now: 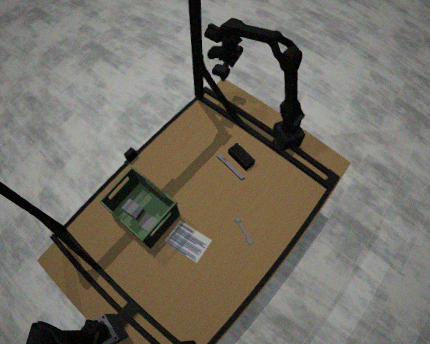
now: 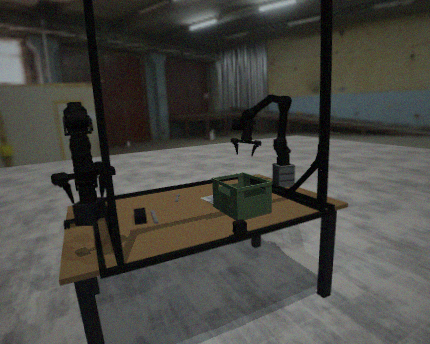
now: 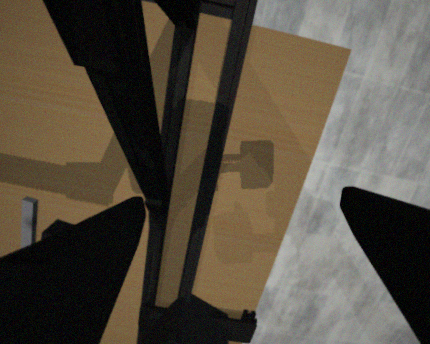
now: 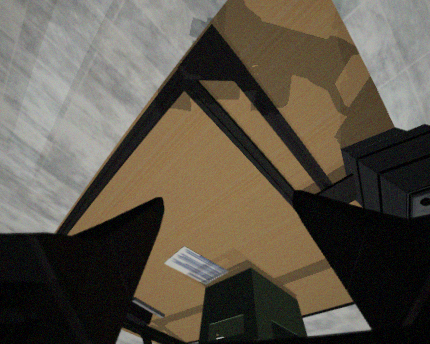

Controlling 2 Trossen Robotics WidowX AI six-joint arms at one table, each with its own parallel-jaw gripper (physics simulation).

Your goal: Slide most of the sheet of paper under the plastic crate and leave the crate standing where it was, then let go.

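The white sheet of paper with blue-grey printed bands (image 1: 189, 242) (image 2: 206, 199) (image 4: 195, 264) lies flat beside the green plastic crate (image 1: 150, 192) (image 2: 255, 202) (image 4: 232, 295). Most of the sheet shows outside the crate; whether its edge at the crate is tucked under is hidden. The crate stands upright and holds grey blocks. My left gripper (image 2: 87, 199) (image 3: 241, 201) is open and empty, raised over the table end, far from crate and paper. My right gripper (image 2: 245, 153) (image 4: 228, 200) is open and empty, high above the table and apart from the paper and crate.
A black box (image 1: 241, 156) (image 2: 140, 216) lies beside a flat grey bar (image 1: 230, 166) (image 2: 154, 216) (image 3: 28, 222). A small grey wrench (image 1: 244, 231) (image 2: 177, 198) lies apart from the paper. Black rails edge the table, and upright black posts (image 1: 196, 50) (image 2: 326, 100) rise at its ends.
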